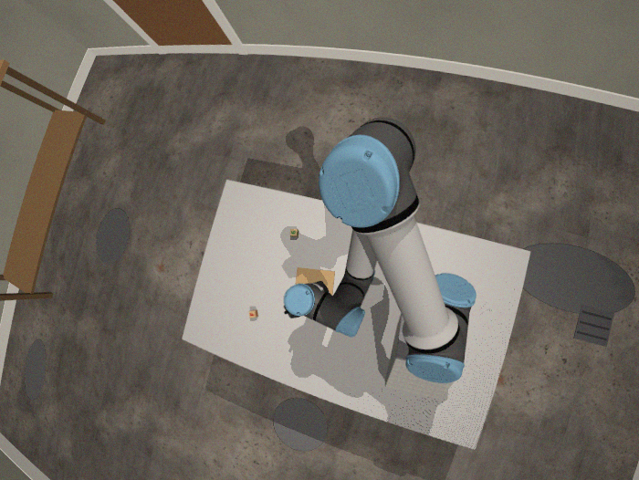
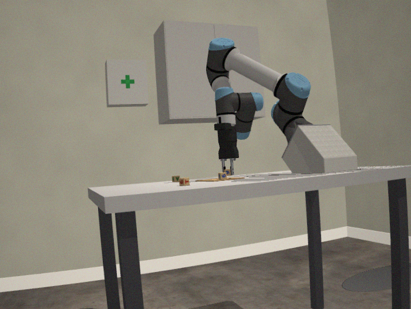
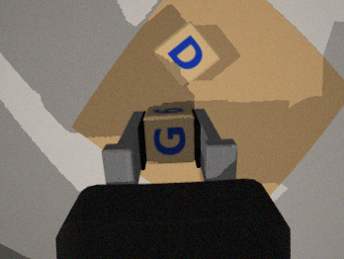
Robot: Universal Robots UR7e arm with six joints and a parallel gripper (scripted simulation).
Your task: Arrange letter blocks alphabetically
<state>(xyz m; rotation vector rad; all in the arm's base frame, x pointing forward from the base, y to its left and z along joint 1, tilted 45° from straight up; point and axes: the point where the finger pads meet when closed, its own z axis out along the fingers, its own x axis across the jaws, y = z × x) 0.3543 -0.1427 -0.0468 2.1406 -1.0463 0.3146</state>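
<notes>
Right now the tan mat is 3 cm below my hand, 3 cm ahead of it and 2 cm to the right of it. Also, from my hand: red-marked block (25 cm ahead, 10 cm to the left, 2 cm below).
</notes>
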